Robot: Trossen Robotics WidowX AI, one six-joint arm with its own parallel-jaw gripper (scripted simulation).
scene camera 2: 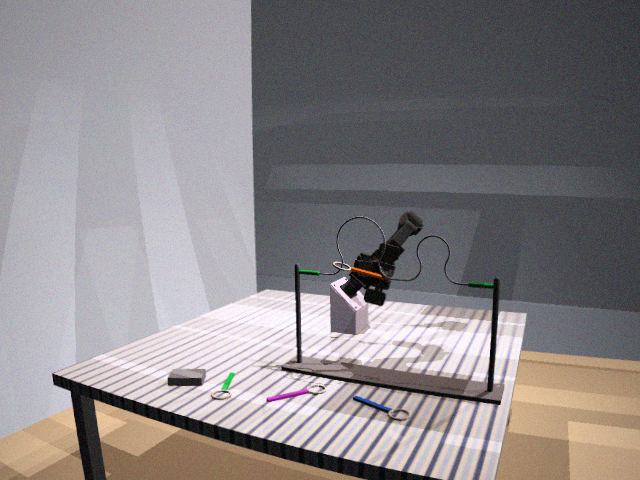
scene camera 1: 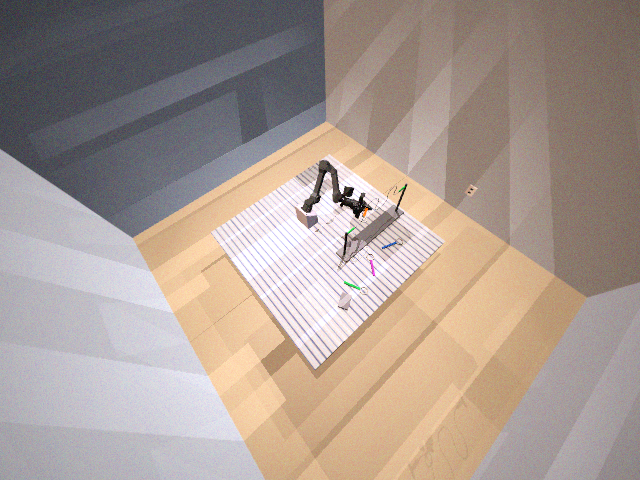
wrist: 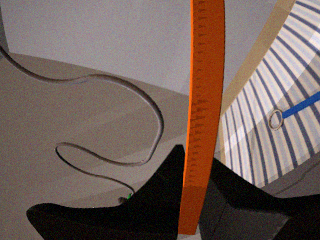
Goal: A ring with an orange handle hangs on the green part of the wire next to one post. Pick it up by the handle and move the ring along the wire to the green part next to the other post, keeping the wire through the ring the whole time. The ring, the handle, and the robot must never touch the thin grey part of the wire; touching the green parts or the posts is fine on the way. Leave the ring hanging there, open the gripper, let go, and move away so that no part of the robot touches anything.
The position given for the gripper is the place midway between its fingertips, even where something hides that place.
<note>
In view: the gripper [scene camera 2: 386, 281].
The gripper is seen too in the wrist view [wrist: 185, 151].
</note>
